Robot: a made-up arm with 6 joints.
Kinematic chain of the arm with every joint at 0, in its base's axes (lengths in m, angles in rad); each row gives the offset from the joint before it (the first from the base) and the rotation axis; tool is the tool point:
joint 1: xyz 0 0 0.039 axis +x
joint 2: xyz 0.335 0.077 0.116 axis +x
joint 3: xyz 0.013 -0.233 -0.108 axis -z
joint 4: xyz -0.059 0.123 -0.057 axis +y
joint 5: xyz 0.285 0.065 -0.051 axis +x
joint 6: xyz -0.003 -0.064 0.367 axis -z
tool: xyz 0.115 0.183 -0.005
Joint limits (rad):
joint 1: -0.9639..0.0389
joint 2: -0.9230..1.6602
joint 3: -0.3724..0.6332
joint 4: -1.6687..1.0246
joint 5: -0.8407..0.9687
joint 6: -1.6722..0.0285
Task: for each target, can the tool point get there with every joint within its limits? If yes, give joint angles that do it. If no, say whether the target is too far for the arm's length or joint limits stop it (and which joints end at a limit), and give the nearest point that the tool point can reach.
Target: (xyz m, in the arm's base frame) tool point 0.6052 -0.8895 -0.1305
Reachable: no: joint limits stop it (at a limit: joint 1, joint 3, joint 4, joint 5, joint 6) | nearest point 0.6141 -0.5164 -0.0186 | short by 0.390 m
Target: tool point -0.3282 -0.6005 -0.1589
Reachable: no: joint limits stop it (at a limit: joint 1, joint 3, joint 4, joint 6) | nearest point -0.0295 -0.2918 -0.0136 | short by 0.453 m
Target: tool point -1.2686 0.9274 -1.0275
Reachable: no: too far | nearest point -0.0870 0.3075 -0.1445 | short by 1.600 m
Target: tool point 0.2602 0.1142 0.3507
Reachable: yes | joints -0.1842 0.8711 0.1898 -0.8169 -0.1485 -1.1393
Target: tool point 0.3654 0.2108 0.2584
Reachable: yes | joints -0.2966 -0.5410 0.0440 -0.1369 0.1411 -1.4689
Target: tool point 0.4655 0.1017 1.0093
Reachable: no: joint limits stop it (at a limit: joint 2, joint 3, joint 5, joint 6) | nearest point 0.4829 0.0589 0.6010 | short by 0.411 m
